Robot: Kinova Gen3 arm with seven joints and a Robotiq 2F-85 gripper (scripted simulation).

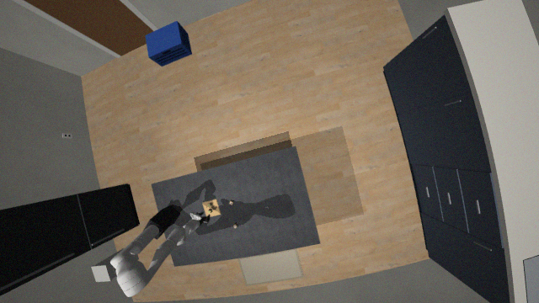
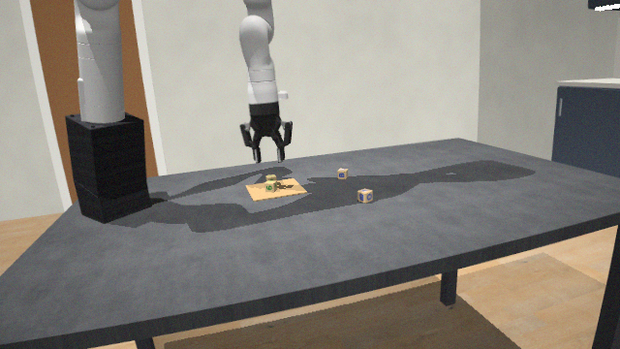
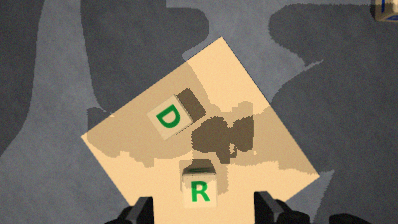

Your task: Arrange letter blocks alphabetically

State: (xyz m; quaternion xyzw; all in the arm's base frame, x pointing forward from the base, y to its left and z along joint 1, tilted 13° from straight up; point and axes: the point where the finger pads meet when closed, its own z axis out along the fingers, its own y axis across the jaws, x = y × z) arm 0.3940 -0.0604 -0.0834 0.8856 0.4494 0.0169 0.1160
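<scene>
The mat lies 10 mm ahead of my hand, 10 mm to the left of it and 90 mm below it. The rest, counted from my hand: green-marked block 10 mm ahead, 50 mm to the left, 80 mm below.
</scene>
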